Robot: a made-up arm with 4 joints. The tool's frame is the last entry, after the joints.
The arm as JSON. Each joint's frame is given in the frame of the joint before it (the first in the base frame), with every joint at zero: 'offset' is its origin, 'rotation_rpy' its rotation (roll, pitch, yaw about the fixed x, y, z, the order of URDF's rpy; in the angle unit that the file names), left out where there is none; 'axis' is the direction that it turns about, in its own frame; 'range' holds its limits. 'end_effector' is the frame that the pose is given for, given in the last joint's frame.
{
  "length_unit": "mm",
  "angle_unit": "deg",
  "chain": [
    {
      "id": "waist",
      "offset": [
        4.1,
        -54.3,
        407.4
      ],
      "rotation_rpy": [
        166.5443,
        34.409,
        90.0
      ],
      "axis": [
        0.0,
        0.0,
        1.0
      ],
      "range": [
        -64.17,
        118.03
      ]
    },
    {
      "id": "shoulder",
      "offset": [
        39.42,
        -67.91,
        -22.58
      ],
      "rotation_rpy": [
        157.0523,
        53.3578,
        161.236
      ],
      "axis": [
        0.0,
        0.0,
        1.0
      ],
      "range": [
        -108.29,
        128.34
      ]
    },
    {
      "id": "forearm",
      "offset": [
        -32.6,
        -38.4,
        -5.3
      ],
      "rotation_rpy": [
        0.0,
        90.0,
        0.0
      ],
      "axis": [
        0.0,
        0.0,
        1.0
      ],
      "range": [
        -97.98,
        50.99
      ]
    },
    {
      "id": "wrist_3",
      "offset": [
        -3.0,
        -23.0,
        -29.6
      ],
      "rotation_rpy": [
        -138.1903,
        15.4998,
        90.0
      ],
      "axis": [
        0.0,
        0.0,
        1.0
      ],
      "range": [
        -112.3,
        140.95
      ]
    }
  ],
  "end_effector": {
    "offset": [
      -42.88,
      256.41,
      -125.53
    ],
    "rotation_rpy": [
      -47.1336,
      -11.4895,
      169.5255
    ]
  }
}
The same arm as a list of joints. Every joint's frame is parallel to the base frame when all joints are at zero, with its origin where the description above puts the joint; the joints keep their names.
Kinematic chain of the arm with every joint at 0, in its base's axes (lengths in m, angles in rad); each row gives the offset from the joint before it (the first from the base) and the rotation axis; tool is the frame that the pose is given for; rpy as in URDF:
waist: xyz 0.0041 -0.0543 0.4074 axis 0.232694 -0.549585 -0.802378
shoulder: xyz -0.0713 0.036 -0.0172 axis +y
forearm: xyz -0.0384 -0.0053 -0.0326 axis +z
wrist_3: xyz -0.023 0.003 -0.0296 axis -0.199188 0.666659 -0.718255
tool: xyz -0.062 -0.2748 -0.0631 rpy 1.5708 0 -3.1416
Joint limits (rad, base to tool): -1.12..2.06 -1.89..2.24 -1.7101..0.8899 -1.96..2.46

